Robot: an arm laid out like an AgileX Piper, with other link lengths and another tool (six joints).
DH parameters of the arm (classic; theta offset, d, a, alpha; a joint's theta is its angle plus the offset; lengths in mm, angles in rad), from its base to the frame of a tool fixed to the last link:
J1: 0 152.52 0 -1.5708
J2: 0.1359 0 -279.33 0
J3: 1.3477 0 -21.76 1.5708
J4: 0 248.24 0 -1.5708
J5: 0 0 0 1.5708
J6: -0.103 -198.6 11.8 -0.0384
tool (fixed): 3.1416 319.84 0 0
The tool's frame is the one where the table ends.
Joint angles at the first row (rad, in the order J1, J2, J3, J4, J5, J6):
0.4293 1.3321 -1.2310 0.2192 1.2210 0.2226
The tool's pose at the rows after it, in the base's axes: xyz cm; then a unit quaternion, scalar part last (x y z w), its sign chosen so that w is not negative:
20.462 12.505 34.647 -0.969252 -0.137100 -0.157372 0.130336
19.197 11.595 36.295 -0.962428 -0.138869 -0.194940 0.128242
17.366 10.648 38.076 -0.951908 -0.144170 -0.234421 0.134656
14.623 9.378 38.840 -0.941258 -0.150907 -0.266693 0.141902
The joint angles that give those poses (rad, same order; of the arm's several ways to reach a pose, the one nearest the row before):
0.4293 1.2780 -1.2310 0.1267 1.2385 0.2393
0.4293 1.2031 -1.2310 0.1003 1.2408 0.2430
0.4293 1.1130 -1.2281 0.0922 1.2462 0.2359
0.4294 0.9905 -1.1764 0.0920 1.2485 0.2235

